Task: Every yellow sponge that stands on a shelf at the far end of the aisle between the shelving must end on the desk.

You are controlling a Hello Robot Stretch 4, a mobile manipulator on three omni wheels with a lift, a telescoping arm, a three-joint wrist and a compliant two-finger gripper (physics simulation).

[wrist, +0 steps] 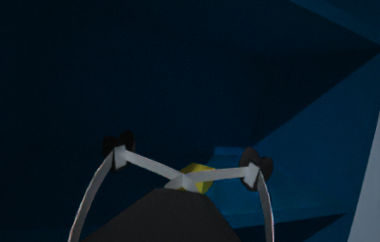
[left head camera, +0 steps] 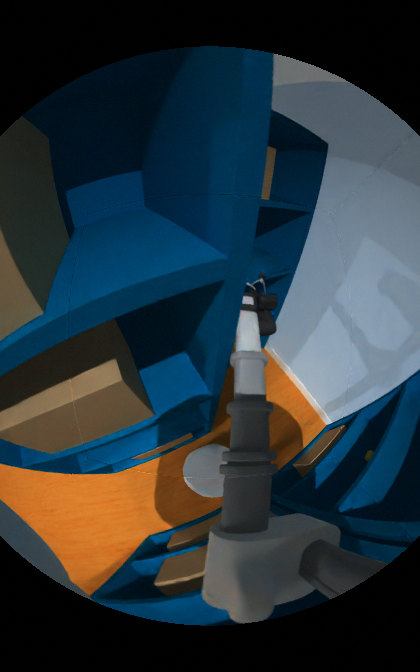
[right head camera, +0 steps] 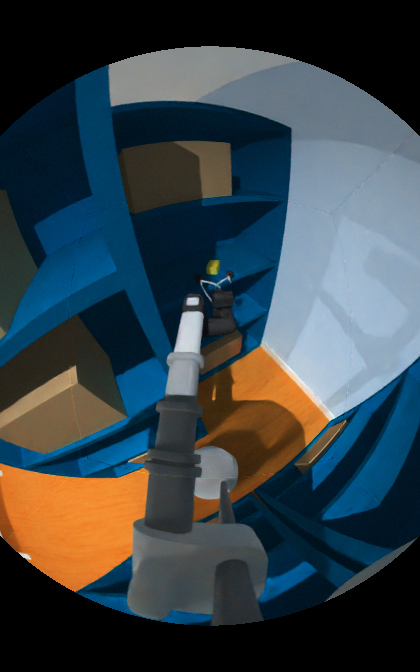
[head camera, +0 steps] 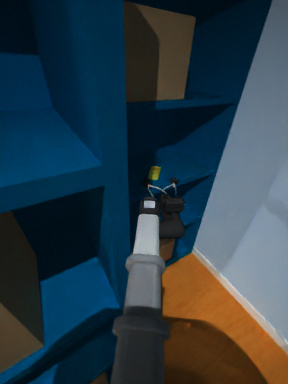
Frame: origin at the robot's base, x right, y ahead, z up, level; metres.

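Seen in the pictures: gripper, between the fingertips: [wrist: 187, 152] [head camera: 159, 179].
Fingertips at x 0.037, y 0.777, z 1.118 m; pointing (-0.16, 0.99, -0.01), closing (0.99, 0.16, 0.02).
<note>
Offsets run from my fingertips to a thing's top centre. "*": to the spot under its first point. Level surfaces: height alone.
A yellow sponge @[dx -0.018, dy +0.300, dz -0.109 m] [head camera: 155, 173] [right head camera: 213, 267] stands on a middle blue shelf @[dz -0.154 m] [head camera: 185, 162] [right head camera: 245, 255] near the white wall. In the wrist view the sponge @[* dx +0.004, dy +0.247, dz -0.128 m] [wrist: 202, 186] is partly hidden behind the finger strips. My gripper [head camera: 160, 182] [left head camera: 254, 281] [right head camera: 214, 276] [wrist: 187, 152] is open and empty, in front of the sponge, with its fingertips on either side of it as seen in the wrist view. I cannot tell the exact gap in depth. A second small yellow thing [left head camera: 369, 455] shows on the shelving at the right in the left head view. The desk does not show.
A cardboard box @[dx -0.174, dy +0.232, dz +0.573 m] [head camera: 170, 55] [right head camera: 175, 172] stands on the shelf above, and another box [right head camera: 221, 351] is low down. A blue upright [head camera: 112, 150] stands left of my arm. The white wall [head camera: 250, 200] [right head camera: 320, 250] is at the right. More shelving [right head camera: 395, 450] stands opposite.
</note>
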